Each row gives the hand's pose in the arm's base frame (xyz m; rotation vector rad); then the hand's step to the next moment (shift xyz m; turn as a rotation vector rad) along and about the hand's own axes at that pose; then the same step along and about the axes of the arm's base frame.
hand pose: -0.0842 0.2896 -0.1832 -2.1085 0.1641 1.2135
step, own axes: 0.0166 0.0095 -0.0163 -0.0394 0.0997 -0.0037
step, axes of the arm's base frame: 0.0168 -0.0136 -0.0128 -0.0616 -0.0862 -0.0171
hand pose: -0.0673 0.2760 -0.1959 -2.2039 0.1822 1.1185
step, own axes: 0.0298 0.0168 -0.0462 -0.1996 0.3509 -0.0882
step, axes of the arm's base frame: 0.0431 -0.0363 -0.0114 -0.2042 -0.3588 0.0183
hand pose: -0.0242 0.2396 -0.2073 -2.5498 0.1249 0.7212
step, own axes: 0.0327 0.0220 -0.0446 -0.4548 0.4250 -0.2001
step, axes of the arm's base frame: 0.0443 -0.0391 0.0070 -0.3861 -0.4879 0.2011
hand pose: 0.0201 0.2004 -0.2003 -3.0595 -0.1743 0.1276
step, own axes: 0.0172 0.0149 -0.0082 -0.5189 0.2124 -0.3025
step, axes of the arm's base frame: 0.0194 -0.0133 0.0056 -0.4640 -0.2918 0.3247
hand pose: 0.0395 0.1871 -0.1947 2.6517 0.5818 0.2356
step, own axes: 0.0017 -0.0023 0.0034 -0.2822 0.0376 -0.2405
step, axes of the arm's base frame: 0.0015 0.0014 -0.0039 -0.2994 -0.0670 0.2115
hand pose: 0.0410 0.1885 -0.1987 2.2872 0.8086 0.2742
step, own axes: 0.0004 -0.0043 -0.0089 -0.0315 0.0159 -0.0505
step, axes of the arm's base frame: -0.0053 0.0075 0.0037 -0.0373 -0.0014 0.0490
